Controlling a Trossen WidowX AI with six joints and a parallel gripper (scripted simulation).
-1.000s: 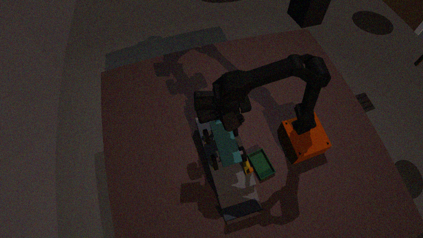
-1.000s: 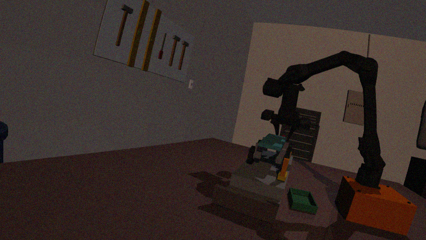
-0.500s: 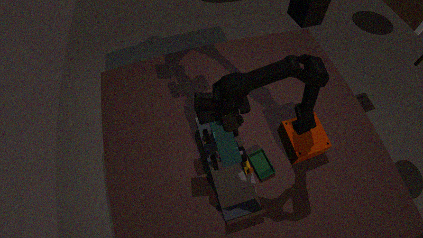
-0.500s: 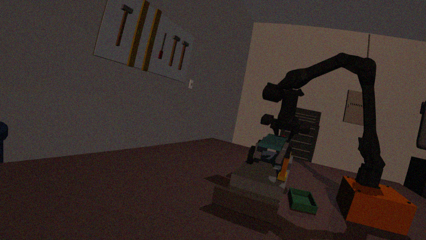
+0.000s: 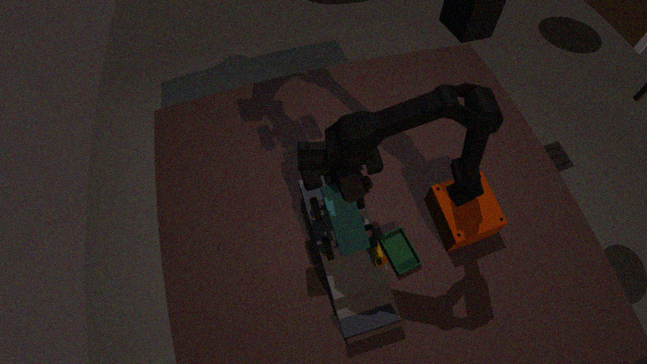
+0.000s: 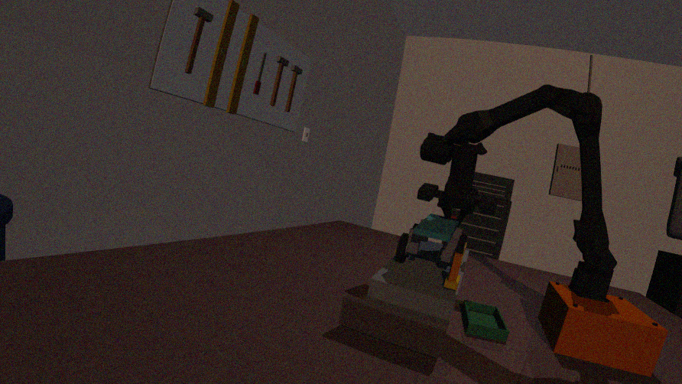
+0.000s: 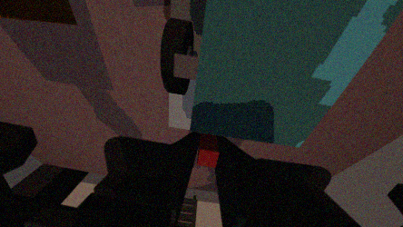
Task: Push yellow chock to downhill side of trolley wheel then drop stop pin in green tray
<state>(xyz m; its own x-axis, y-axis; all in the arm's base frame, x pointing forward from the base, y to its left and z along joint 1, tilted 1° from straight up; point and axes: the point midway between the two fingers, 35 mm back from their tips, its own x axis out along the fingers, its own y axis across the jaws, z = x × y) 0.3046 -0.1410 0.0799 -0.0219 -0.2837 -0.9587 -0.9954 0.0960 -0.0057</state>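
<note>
The yellow chock is 2 cm behind my gripper tip, 21 cm to the left of it and 5 cm below it. The rest, counted from my gripper tip: red-headed stop pin (right at my gripper tip); then grey ramp (3 cm ahead, 12 cm to the left, 8 cm below); then trolley (3 cm ahead, 11 cm to the left, 2 cm below).
</note>
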